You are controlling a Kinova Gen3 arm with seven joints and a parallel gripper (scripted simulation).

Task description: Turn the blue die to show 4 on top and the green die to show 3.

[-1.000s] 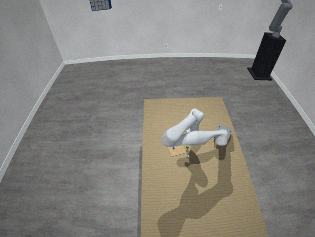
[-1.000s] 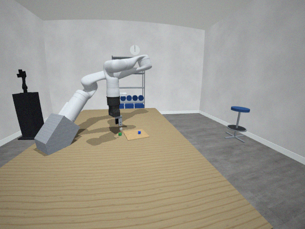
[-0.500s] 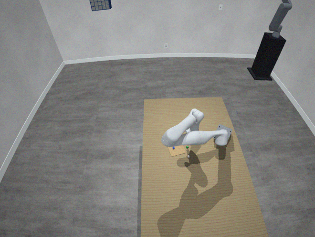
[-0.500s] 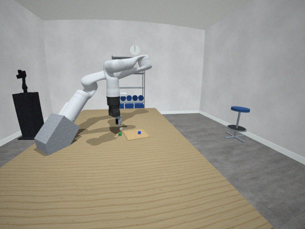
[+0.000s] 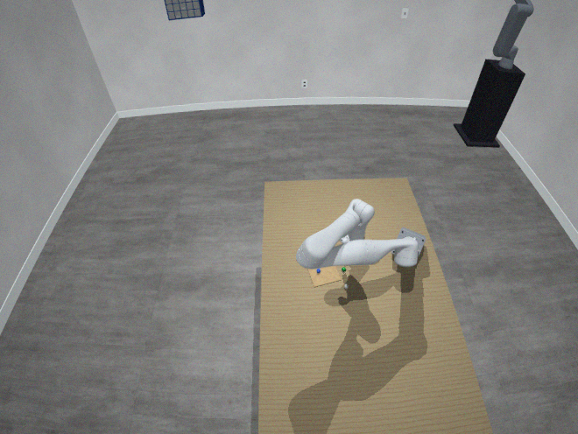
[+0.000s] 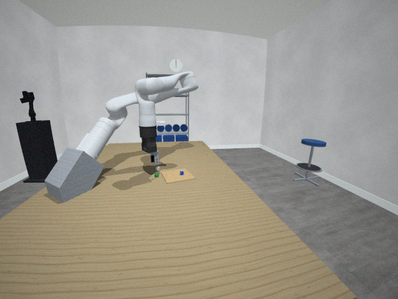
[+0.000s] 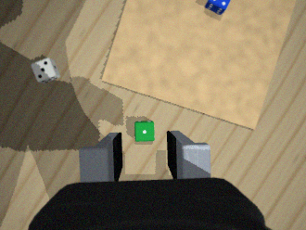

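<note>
My hand is 80 mm above the green die. From my hand the other things lie so: tan mat: 110 mm ahead, 10 mm to the left, 90 mm below; then blue die: 130 mm ahead, 10 mm to the left, 80 mm below; then white die: 100 mm to the left, 80 mm below.
</note>
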